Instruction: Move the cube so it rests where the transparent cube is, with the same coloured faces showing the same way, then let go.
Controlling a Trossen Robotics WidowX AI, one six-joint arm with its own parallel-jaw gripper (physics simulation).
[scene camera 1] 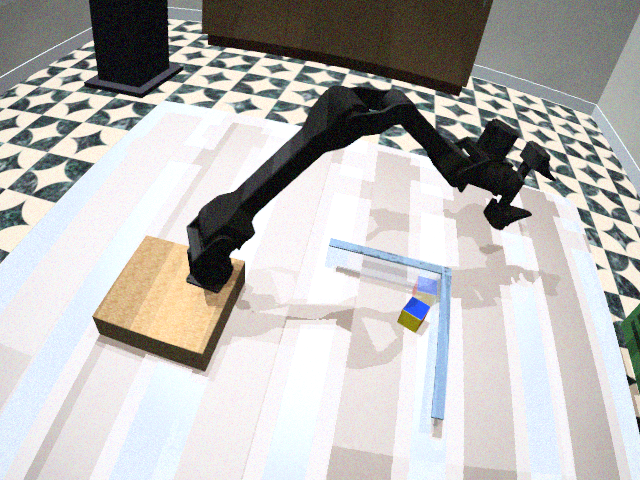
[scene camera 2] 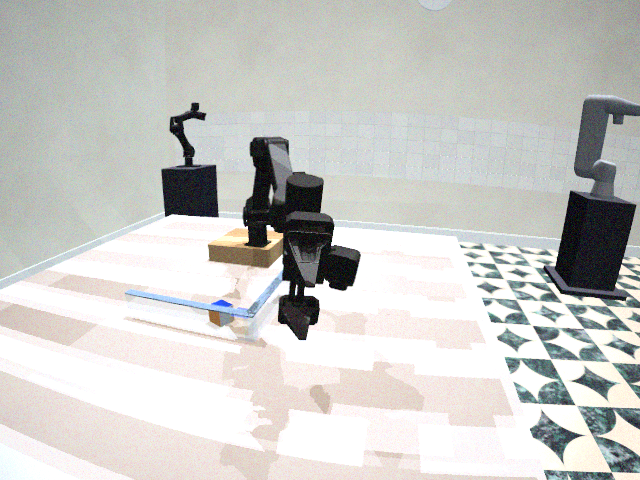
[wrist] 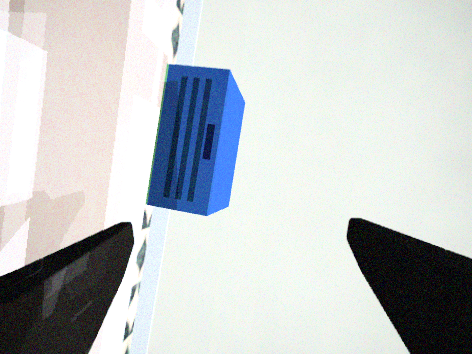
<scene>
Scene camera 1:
gripper: 542, 197
pale blue L-shaped rail: 344, 256
</scene>
